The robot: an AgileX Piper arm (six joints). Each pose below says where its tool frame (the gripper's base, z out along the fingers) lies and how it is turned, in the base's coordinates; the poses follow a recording.
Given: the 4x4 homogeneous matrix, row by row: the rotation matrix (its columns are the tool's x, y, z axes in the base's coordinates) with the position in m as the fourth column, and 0 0 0 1 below. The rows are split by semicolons.
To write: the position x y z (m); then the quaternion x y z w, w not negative. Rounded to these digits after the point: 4 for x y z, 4 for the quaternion.
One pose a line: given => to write
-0.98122 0.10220 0.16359 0.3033; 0.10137 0.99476 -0.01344 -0.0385; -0.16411 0.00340 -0.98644 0.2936; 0 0 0 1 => 0.3033 -0.0385 0.2936 0.0511 0.9953 -0.0025 0.0823
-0.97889 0.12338 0.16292 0.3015; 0.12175 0.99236 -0.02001 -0.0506; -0.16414 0.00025 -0.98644 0.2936; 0 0 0 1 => 0.3015 -0.0506 0.2936 0.0616 0.9947 -0.0050 0.0822
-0.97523 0.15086 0.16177 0.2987; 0.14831 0.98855 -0.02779 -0.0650; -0.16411 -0.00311 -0.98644 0.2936; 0 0 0 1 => 0.2987 -0.0650 0.2936 0.0753 0.9938 -0.0078 0.0820
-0.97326 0.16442 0.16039 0.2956; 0.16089 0.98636 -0.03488 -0.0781; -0.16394 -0.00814 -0.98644 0.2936; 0 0 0 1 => 0.2956 -0.0781 0.2936 0.0819 0.9932 -0.0108 0.0816
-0.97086 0.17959 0.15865 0.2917; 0.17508 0.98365 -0.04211 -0.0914; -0.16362 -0.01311 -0.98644 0.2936; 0 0 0 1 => 0.2917 -0.0914 0.2936 0.0893 0.9926 -0.0139 0.0812
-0.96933 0.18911 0.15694 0.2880; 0.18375 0.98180 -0.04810 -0.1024; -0.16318 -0.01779 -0.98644 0.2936; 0 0 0 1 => 0.2880 -0.1024 0.2936 0.0940 0.9922 -0.0166 0.0807
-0.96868 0.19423 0.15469 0.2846; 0.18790 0.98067 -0.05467 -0.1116; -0.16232 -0.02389 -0.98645 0.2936; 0 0 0 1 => 0.2846 -0.1116 0.2936 0.0963 0.9919 -0.0198 0.0799
